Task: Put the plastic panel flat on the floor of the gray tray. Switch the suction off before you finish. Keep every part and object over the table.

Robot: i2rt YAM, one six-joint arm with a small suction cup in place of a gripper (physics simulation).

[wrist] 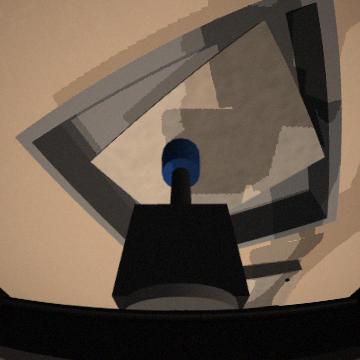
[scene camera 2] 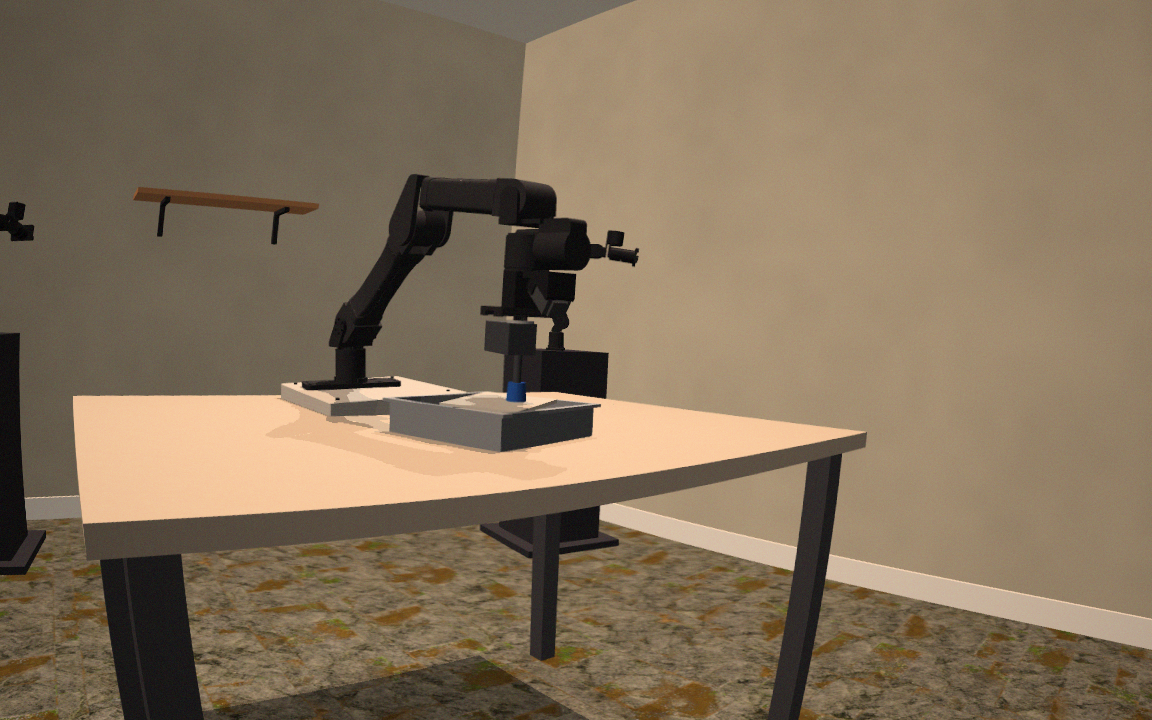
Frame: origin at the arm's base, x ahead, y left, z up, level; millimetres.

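Seen in the pictures: hand, tool point: point(wrist: 180, 149); arm's base, link origin: point(scene camera 2: 350, 386).
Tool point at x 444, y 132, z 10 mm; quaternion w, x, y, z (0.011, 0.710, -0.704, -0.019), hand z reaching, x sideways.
Offsets run from my tool point to a thing's middle. Level surfaces: height alone.
The plastic panel {2 mm back, 24 mm right, 7 mm up} point(scene camera 2: 477, 401) point(wrist: 250, 90) is a pale, thin sheet. It hangs from the blue suction cup of my gripper point(scene camera 2: 515, 392) point(wrist: 180, 161), which touches its upper face. In the scene view the panel looks about level with the rim of the gray tray {33 mm back, 20 mm right, 19 mm down} point(scene camera 2: 446, 426) point(wrist: 70, 165) and roughly flat. In the wrist view it is turned relative to the tray walls and lies within the tray's outline, with its right corner close to the right wall. The panel's near corner is hidden behind the gripper body. The gap below the panel is hidden by the tray's front wall.
The arm's white base plate point(scene camera 2: 318, 400) is on the wooden table {44 mm down} point(scene camera 2: 212, 458), behind and left of the tray. Another dark arm stands on a black pedestal point(scene camera 2: 586, 371) beyond the table. A wooden shelf point(scene camera 2: 222, 200) is on the back wall.
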